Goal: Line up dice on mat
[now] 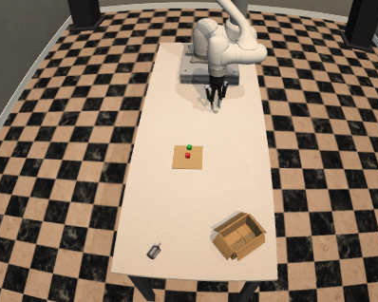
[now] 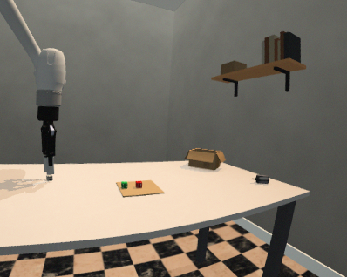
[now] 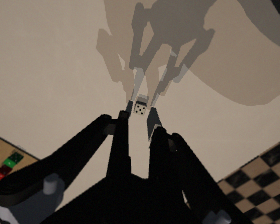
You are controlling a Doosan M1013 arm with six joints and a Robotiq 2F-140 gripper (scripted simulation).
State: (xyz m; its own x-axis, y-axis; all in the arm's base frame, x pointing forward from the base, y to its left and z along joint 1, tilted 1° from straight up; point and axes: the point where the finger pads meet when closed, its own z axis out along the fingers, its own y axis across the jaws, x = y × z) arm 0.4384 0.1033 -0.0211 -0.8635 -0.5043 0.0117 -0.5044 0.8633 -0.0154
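The white die lies 50 mm below my hand. Round my hand: red die: 330 mm ahead, 100 mm to the right, 50 mm below; green die: 280 mm ahead, 100 mm to the right, 50 mm below; tan mat: 330 mm ahead, 100 mm to the right, 60 mm below.
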